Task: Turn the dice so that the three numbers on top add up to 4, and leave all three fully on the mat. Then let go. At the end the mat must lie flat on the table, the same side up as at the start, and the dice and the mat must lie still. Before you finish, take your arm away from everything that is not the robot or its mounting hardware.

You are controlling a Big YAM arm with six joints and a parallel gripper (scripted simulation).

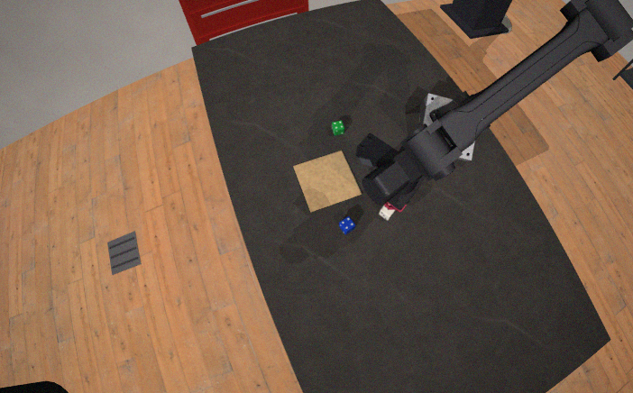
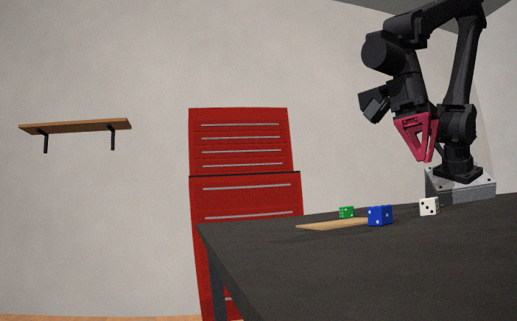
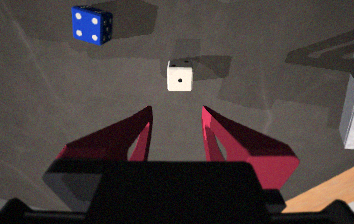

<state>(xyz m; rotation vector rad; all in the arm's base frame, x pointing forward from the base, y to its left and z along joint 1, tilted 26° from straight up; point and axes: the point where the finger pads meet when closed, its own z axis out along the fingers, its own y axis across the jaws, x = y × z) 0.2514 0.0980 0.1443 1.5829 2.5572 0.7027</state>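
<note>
Now: the white die 90 mm below my hand. Round my hand: blue die (110 mm ahead, 90 mm below, 10 mm to the right); then green die (280 mm to the right, 90 mm below, 20 mm ahead); then tan mat (140 mm to the right, 110 mm ahead, 100 mm below).
</note>
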